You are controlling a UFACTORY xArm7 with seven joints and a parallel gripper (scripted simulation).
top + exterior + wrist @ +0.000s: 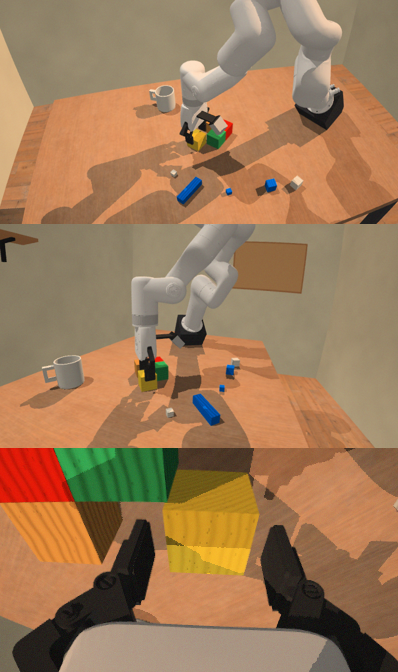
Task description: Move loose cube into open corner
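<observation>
The yellow cube lies 30 mm below my hand. Round my hand: red cube: 100 mm behind, 50 mm to the right, 30 mm below; green cube: 70 mm behind, 10 mm to the right, 30 mm below; orange cube: 60 mm behind, 80 mm to the right, 30 mm below.
</observation>
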